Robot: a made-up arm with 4 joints. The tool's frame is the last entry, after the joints. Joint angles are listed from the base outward. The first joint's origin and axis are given. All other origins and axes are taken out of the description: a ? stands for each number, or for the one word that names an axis. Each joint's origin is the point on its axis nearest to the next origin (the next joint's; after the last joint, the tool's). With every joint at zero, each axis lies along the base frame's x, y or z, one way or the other. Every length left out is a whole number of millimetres.
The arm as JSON. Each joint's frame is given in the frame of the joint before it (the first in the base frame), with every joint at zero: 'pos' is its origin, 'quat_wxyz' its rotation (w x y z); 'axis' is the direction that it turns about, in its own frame. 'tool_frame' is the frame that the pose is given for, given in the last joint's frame.
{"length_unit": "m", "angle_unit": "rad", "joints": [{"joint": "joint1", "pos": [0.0, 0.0, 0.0], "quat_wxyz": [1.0, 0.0, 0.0, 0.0], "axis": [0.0, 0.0, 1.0]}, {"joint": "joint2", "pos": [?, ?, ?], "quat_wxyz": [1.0, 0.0, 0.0, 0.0], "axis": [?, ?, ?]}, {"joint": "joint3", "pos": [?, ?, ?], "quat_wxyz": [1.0, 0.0, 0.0, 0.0], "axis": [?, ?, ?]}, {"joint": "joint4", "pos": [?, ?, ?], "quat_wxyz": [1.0, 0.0, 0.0, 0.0], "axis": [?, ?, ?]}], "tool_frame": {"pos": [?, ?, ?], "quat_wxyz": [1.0, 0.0, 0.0, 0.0]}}
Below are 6 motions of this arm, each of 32 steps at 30 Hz.
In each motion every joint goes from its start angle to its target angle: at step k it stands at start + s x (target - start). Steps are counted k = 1, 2, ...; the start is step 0. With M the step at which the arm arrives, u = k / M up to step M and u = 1 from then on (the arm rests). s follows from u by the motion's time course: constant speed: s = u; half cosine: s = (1 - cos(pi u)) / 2; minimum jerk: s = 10 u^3 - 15 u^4 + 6 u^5.
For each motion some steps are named. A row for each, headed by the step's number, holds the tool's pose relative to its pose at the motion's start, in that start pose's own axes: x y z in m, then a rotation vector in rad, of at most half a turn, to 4 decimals.
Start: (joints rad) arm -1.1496 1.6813 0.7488 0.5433
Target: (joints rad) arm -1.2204 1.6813 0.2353 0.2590
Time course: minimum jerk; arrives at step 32
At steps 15, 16, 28, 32:
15: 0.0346 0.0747 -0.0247 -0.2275 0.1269 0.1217
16: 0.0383 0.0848 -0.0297 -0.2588 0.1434 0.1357
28: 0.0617 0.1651 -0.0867 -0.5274 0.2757 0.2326
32: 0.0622 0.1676 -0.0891 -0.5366 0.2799 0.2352

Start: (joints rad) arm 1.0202 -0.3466 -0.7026 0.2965
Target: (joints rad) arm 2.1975 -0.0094 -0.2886 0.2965
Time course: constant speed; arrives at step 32
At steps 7, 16, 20, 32:
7: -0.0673 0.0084 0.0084 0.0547 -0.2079 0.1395
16: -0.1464 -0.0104 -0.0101 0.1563 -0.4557 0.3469
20: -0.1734 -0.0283 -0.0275 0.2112 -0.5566 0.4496
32: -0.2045 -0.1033 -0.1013 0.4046 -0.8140 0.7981

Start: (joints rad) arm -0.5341 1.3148 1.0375 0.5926
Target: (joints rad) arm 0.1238 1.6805 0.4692 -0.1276
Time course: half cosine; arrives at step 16
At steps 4, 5, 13, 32:
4: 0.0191 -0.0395 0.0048 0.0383 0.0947 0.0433
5: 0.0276 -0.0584 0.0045 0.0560 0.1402 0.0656
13: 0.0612 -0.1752 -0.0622 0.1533 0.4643 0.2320
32: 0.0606 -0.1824 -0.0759 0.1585 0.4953 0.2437

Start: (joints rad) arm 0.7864 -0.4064 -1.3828 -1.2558
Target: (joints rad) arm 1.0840 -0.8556 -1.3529 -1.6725
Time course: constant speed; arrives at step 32
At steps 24, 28, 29, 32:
24: 0.0360 0.0881 0.0998 -0.3776 0.1907 -0.0407
28: 0.0403 0.1044 0.1109 -0.4391 0.2252 -0.0655
29: 0.0413 0.1085 0.1134 -0.4542 0.2339 -0.0726
32: 0.0443 0.1205 0.1203 -0.4993 0.2603 -0.0955

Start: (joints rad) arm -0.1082 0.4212 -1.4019 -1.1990
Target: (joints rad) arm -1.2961 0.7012 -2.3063 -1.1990
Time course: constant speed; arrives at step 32
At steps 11, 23, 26, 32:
11: 0.1143 -0.0156 -0.1040 -0.0849 0.3662 -0.4949
23: 0.1730 -0.0670 -0.2626 -0.3097 0.7933 -0.9985
26: 0.1725 -0.0837 -0.3054 -0.3879 0.9033 -1.1147
32: 0.1511 -0.1187 -0.3887 -0.5720 1.1258 -1.3307

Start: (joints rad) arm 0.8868 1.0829 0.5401 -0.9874
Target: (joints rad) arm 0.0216 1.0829 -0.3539 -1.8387
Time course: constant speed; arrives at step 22
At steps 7, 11, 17, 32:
7: 0.1163 0.0419 -0.0247 -0.1204 0.2138 -0.5282
11: 0.1703 0.0099 -0.0417 -0.1165 0.3350 -0.8469
17: 0.1896 -0.0880 -0.0646 -0.0068 0.4951 -1.3322
32: 0.1317 -0.1744 -0.0823 0.1829 0.5901 -1.7290

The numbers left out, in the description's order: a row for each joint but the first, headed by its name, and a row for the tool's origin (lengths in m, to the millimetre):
joint2: xyz 0.28 -0.14 0.0, axis 0.0 -1.0 0.0
joint3: xyz -0.21 0.0 0.31, axis 1.0 0.0 0.0
joint4: xyz 0.0 0.09 -0.05, axis 0.0 -1.0 0.0
tool: xyz -0.03 0.0 0.39

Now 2 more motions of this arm.
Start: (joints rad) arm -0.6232 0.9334 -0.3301 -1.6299
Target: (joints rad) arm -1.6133 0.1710 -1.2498 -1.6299
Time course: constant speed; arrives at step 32
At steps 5, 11, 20, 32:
5: 0.0333 -0.0371 0.0191 0.0604 0.1486 -0.2590
11: 0.0686 -0.0972 0.0269 0.1215 0.3441 -0.5520
20: 0.1001 -0.2086 0.0039 0.1843 0.6755 -0.9434
32: 0.0839 -0.3622 -0.0890 0.1992 1.1898 -1.3369

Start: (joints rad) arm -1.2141 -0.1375 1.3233 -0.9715
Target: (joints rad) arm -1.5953 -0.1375 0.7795 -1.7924
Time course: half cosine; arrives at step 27
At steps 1, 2, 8, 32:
1: 0.0006 0.0002 0.0000 -0.0007 0.0015 -0.0016
2: 0.0022 0.0006 -0.0001 -0.0027 0.0061 -0.0062
8: 0.0345 0.0036 -0.0037 -0.0292 0.0926 -0.0972
32: 0.1539 -0.1181 -0.0491 0.0953 0.4713 -0.5144

